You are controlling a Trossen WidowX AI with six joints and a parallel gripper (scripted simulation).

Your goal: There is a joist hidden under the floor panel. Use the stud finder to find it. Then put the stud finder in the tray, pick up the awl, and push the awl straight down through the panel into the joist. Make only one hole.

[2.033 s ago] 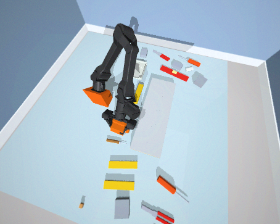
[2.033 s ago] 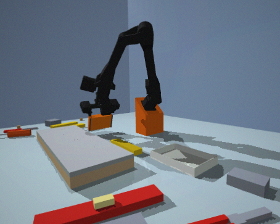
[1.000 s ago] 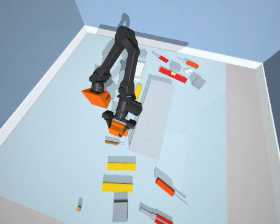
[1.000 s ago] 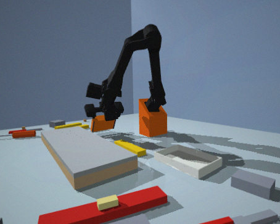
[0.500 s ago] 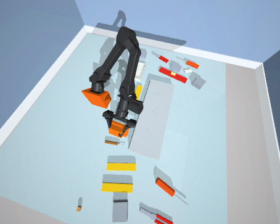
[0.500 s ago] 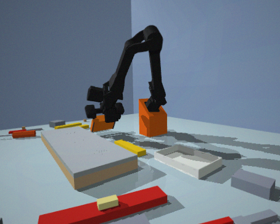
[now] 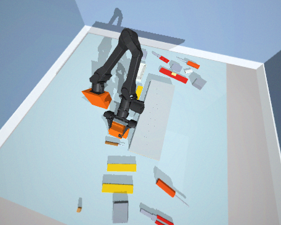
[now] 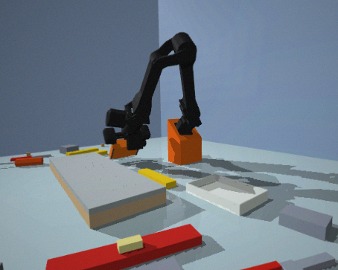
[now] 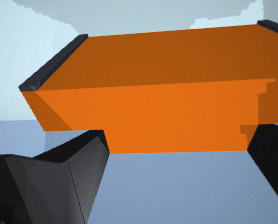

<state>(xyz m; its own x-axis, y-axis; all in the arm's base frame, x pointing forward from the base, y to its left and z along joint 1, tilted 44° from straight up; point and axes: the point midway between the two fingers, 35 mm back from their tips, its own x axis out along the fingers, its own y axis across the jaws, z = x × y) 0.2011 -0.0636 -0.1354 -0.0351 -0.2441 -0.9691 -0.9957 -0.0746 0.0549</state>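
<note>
My gripper tip is now 1 cm short of the orange stud finder and 1 cm above it. The rest, counted from my gripper tip: brown-handled awl (2 cm ahead, 5 cm to the right, 7 cm below); then red level (19 cm ahead, 59 cm to the left, 6 cm below); then white tray (9 cm behind, 51 cm to the left, 6 cm below).
</note>
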